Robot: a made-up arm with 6 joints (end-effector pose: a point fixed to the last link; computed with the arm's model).
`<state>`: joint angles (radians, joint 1 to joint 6).
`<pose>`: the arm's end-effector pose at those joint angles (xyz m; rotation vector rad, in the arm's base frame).
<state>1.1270 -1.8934 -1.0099 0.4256 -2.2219 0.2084</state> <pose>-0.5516 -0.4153 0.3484 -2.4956 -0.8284 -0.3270</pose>
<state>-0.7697 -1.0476 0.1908 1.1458 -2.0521 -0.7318</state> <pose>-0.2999 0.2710 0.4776 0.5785 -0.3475 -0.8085</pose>
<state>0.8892 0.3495 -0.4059 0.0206 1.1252 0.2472</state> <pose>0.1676 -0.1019 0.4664 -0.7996 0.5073 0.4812</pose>
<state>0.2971 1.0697 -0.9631 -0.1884 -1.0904 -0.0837</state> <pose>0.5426 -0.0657 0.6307 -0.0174 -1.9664 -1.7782</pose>
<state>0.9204 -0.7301 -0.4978 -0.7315 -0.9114 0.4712</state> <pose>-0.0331 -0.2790 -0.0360 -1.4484 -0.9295 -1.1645</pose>
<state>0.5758 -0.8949 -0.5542 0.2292 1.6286 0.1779</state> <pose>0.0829 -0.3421 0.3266 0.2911 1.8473 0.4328</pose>
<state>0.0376 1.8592 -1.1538 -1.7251 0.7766 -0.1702</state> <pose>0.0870 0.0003 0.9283 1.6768 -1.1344 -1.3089</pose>
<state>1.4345 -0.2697 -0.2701 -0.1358 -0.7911 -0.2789</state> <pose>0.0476 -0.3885 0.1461 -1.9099 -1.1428 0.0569</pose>
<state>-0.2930 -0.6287 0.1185 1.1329 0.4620 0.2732</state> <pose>0.0471 -0.0336 0.2074 0.7650 0.3850 1.8570</pose>
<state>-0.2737 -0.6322 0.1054 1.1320 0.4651 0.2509</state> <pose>0.0475 -0.0374 0.2013 0.7584 0.3849 1.8398</pose>
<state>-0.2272 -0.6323 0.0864 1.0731 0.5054 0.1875</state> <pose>0.0482 -0.0504 0.1947 0.7170 0.3941 1.7871</pose>
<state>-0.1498 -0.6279 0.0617 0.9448 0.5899 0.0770</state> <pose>0.0489 -0.0737 0.1899 0.6318 0.4136 1.6978</pose>
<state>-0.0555 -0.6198 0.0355 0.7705 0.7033 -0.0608</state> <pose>0.0486 -0.1022 0.1900 0.5184 0.4387 1.5920</pose>
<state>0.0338 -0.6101 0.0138 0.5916 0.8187 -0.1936</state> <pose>0.0466 -0.1279 0.1952 0.4070 0.4621 1.4936</pose>
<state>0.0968 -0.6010 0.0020 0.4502 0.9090 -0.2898</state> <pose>0.0436 -0.1445 0.2023 0.3264 0.4788 1.4222</pose>
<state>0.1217 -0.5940 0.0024 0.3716 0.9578 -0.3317</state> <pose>0.0410 -0.1502 0.2081 0.2910 0.4884 1.3882</pose>
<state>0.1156 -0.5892 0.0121 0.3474 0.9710 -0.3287</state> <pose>0.0394 -0.1480 0.2120 0.2917 0.4942 1.3855</pose>
